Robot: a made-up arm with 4 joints. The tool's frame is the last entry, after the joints.
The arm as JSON. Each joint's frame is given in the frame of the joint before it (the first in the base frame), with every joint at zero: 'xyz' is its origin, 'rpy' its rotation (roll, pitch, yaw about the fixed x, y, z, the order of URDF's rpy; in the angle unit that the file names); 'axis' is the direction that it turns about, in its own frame. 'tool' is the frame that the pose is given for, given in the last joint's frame.
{
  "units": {
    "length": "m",
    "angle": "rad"
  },
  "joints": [
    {
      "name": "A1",
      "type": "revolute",
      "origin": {
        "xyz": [
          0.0,
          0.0,
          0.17
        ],
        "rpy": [
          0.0,
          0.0,
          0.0
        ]
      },
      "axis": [
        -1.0,
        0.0,
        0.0
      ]
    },
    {
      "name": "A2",
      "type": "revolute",
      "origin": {
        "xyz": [
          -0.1,
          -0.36,
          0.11
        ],
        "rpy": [
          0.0,
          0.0,
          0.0
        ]
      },
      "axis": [
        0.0,
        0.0,
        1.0
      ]
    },
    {
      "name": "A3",
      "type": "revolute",
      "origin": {
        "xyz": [
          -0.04,
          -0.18,
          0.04
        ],
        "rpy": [
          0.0,
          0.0,
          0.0
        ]
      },
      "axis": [
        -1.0,
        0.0,
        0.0
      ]
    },
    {
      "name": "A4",
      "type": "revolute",
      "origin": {
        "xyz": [
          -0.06,
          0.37,
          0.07
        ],
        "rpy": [
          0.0,
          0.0,
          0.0
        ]
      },
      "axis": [
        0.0,
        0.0,
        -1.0
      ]
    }
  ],
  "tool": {
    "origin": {
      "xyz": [
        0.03,
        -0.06,
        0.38
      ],
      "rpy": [
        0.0,
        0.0,
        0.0
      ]
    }
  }
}
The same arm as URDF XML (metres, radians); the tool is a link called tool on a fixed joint. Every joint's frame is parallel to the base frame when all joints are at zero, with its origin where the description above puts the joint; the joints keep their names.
<robot name="arm">
  <joint name="tool_joint" type="fixed">
    <parent link="link4"/>
    <child link="tool"/>
    <origin xyz="0.03 -0.06 0.38"/>
  </joint>
  <joint name="A4" type="continuous">
    <parent link="link3"/>
    <child link="link4"/>
    <origin xyz="-0.06 0.37 0.07"/>
    <axis xyz="0 0 -1"/>
  </joint>
  <joint name="A3" type="continuous">
    <parent link="link2"/>
    <child link="link3"/>
    <origin xyz="-0.04 -0.18 0.04"/>
    <axis xyz="-1 0 0"/>
  </joint>
  <joint name="A2" type="continuous">
    <parent link="link1"/>
    <child link="link2"/>
    <origin xyz="-0.1 -0.36 0.11"/>
    <axis xyz="0 0 1"/>
  </joint>
  <joint name="A1" type="continuous">
    <parent link="base_link"/>
    <child link="link1"/>
    <origin xyz="0 0 0.17"/>
    <axis xyz="-1 0 0"/>
  </joint>
  <link name="base_link"/>
  <link name="link1"/>
  <link name="link2"/>
  <link name="link3"/>
  <link name="link4"/>
  <link name="tool"/>
</robot>

